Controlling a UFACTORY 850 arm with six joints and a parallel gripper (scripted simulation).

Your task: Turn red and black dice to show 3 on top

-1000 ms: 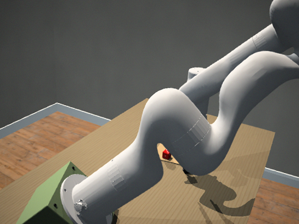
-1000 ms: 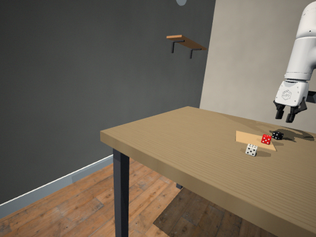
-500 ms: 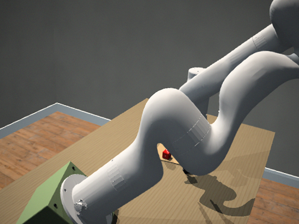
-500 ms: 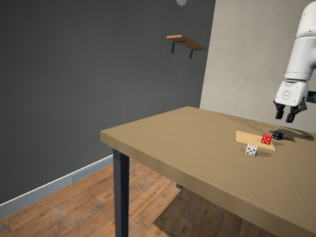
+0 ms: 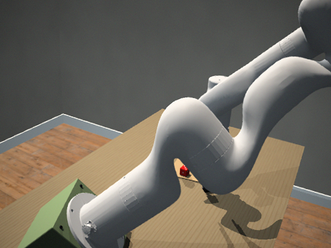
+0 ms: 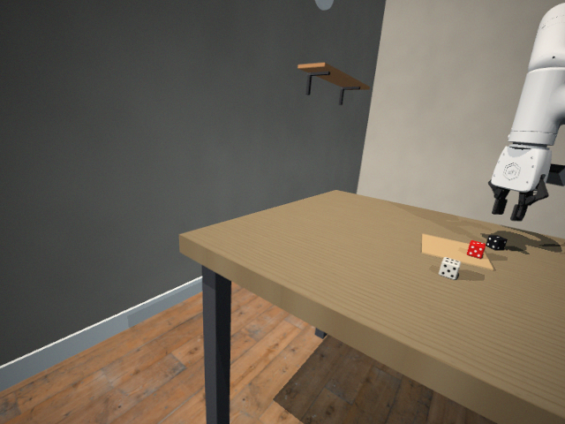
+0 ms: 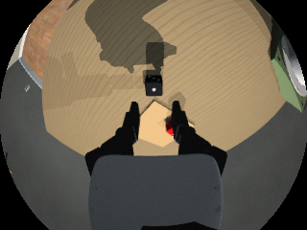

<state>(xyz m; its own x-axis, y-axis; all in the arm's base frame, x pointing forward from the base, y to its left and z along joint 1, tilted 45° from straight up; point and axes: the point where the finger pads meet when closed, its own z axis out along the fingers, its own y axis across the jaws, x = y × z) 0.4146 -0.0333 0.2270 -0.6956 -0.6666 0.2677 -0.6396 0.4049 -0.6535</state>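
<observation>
The black die is 90 mm below my hand. Also, from my hand: red die (60 mm ahead, 110 mm to the left, 80 mm below); tan mat (100 mm ahead, 100 mm to the left, 100 mm below); white die (110 mm ahead, 260 mm to the left, 90 mm below).
</observation>
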